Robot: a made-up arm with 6 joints.
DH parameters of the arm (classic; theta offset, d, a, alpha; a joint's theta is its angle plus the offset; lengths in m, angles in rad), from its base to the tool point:
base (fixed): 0 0.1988 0 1.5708
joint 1: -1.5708 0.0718 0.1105 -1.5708
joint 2: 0 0.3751 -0.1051 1.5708
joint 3: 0 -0.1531 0.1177 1.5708
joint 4: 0 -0.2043 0.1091 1.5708
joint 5: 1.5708 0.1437 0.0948 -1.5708
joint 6: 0.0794 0 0.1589 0
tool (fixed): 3.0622 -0.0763 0 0
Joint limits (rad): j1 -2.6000..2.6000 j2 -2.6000..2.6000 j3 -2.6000..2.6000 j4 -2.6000..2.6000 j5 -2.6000..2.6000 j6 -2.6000..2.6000
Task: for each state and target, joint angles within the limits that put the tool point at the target. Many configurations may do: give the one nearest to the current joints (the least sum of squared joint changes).
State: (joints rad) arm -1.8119 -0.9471 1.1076 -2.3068 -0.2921 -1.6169
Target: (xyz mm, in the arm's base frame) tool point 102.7 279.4 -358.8
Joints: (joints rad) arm -1.4754 -0.8050 0.1681 -2.2169 -0.6629 -2.0944
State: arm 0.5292 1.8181 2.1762 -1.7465 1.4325 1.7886
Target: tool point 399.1 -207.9 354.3
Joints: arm -0.1455 1.1513 2.2089 -1.9479 1.3628 1.8792
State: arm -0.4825 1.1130 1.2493 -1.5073 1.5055 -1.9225
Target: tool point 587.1 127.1 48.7
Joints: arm -0.8307 0.7635 1.0133 -0.6512 1.2303 -2.3580
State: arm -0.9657 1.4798 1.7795 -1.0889 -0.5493 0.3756
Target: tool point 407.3 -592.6 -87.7
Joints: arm -0.9704 2.0715 2.1261 -1.1607 -0.9732 0.3964
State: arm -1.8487 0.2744 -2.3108 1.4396 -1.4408 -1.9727
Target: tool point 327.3 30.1 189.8
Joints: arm -1.8810 0.2330 -2.6000 0.8385 -1.2780 -1.7126
